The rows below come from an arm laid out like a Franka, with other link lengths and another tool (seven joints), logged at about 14 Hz.
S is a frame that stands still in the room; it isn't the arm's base.
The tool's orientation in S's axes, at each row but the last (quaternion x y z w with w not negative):
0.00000, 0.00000, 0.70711, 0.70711
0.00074, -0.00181, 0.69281, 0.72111
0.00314, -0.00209, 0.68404, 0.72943
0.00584, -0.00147, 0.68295, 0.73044
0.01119, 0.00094, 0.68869, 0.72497
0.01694, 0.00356, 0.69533, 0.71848
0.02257, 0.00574, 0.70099, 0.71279
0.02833, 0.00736, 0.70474, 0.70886
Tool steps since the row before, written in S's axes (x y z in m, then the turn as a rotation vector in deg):
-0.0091, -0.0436, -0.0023, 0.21, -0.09, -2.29
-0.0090, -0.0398, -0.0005, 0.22, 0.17, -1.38
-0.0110, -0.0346, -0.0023, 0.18, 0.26, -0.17
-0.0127, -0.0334, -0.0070, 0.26, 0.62, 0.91
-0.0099, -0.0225, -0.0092, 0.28, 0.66, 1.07
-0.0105, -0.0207, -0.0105, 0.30, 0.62, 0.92
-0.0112, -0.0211, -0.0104, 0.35, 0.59, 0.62
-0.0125, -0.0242, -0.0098, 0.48, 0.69, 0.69
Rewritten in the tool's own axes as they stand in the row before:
-0.0436, 0.0091, -0.0023, -0.09, -0.21, -2.29
-0.0401, 0.0074, -0.0003, 0.17, -0.21, -1.38
-0.0353, 0.0088, -0.0021, 0.27, -0.16, -0.17
-0.0342, 0.0104, -0.0067, 0.65, -0.21, 0.90
-0.0231, 0.0086, -0.0090, 0.69, -0.23, 1.06
-0.0212, 0.0095, -0.0104, 0.65, -0.25, 0.92
-0.0215, 0.0104, -0.0103, 0.61, -0.32, 0.62
-0.0246, 0.0119, -0.0097, 0.71, -0.44, 0.69

